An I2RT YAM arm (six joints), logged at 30 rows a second.
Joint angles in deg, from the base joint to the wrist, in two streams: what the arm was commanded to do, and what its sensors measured. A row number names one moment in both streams.
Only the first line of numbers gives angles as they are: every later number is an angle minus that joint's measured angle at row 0.
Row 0, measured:
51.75, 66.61, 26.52, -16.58, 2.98, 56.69
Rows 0 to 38, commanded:
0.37, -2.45, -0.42, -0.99, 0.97, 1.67
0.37, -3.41, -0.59, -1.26, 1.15, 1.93
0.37, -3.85, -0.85, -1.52, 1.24, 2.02
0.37, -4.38, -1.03, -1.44, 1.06, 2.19
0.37, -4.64, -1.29, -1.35, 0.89, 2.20
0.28, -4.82, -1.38, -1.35, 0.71, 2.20
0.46, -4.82, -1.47, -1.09, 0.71, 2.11
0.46, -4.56, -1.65, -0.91, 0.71, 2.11
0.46, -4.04, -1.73, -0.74, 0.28, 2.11
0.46, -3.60, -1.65, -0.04, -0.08, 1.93
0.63, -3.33, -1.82, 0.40, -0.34, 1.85
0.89, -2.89, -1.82, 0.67, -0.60, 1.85
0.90, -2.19, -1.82, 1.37, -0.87, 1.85
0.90, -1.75, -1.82, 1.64, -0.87, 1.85
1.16, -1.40, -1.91, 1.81, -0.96, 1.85
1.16, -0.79, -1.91, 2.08, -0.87, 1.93
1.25, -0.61, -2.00, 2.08, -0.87, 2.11
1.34, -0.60, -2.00, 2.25, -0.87, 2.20
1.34, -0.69, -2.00, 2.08, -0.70, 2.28
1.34, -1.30, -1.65, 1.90, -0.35, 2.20
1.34, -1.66, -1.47, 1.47, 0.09, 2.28
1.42, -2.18, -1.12, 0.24, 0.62, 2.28
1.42, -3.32, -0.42, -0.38, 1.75, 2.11
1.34, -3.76, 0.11, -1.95, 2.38, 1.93
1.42, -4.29, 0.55, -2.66, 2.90, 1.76
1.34, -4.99, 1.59, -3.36, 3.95, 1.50
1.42, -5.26, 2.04, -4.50, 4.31, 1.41
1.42, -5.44, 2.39, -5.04, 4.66, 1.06
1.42, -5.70, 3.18, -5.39, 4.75, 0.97
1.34, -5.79, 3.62, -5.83, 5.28, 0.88
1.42, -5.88, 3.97, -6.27, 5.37, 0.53
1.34, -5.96, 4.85, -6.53, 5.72, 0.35
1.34, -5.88, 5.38, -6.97, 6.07, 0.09
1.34, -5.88, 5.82, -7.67, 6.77, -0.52
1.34, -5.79, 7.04, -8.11, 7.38, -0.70
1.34, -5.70, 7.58, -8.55, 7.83, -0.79
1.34, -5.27, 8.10, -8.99, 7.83, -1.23
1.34, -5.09, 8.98, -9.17, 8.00, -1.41
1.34, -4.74, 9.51, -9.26, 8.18, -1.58
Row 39, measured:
1.13, -4.94, 5.99, -7.21, 4.94, -0.18
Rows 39 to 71, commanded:
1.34, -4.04, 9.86, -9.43, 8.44, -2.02
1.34, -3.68, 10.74, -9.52, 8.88, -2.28
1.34, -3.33, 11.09, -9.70, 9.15, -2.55
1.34, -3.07, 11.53, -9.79, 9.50, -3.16
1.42, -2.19, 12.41, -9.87, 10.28, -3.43
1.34, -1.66, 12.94, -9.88, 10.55, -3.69
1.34, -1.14, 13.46, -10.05, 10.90, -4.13
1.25, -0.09, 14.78, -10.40, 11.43, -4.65
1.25, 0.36, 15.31, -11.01, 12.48, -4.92
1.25, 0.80, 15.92, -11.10, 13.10, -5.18
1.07, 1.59, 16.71, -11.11, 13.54, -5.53
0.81, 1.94, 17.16, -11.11, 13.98, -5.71
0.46, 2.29, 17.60, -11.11, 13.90, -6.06
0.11, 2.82, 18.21, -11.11, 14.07, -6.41
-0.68, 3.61, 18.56, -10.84, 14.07, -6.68
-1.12, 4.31, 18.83, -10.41, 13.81, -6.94
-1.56, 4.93, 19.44, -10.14, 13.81, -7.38
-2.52, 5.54, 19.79, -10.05, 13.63, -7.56
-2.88, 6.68, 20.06, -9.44, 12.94, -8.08
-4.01, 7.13, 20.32, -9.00, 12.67, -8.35
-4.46, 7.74, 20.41, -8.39, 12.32, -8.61
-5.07, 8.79, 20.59, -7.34, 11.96, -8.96
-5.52, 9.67, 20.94, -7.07, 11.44, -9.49
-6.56, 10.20, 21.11, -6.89, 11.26, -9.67
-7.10, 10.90, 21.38, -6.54, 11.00, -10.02
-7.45, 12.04, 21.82, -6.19, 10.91, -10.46
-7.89, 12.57, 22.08, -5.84, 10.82, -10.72
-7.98, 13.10, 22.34, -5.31, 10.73, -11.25
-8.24, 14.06, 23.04, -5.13, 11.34, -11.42
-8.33, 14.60, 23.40, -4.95, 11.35, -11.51
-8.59, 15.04, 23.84, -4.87, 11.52, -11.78
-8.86, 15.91, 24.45, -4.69, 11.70, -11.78
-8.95, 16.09, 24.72, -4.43, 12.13, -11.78
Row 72, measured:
-8.35, 15.15, 21.62, -7.19, 10.52, -10.32
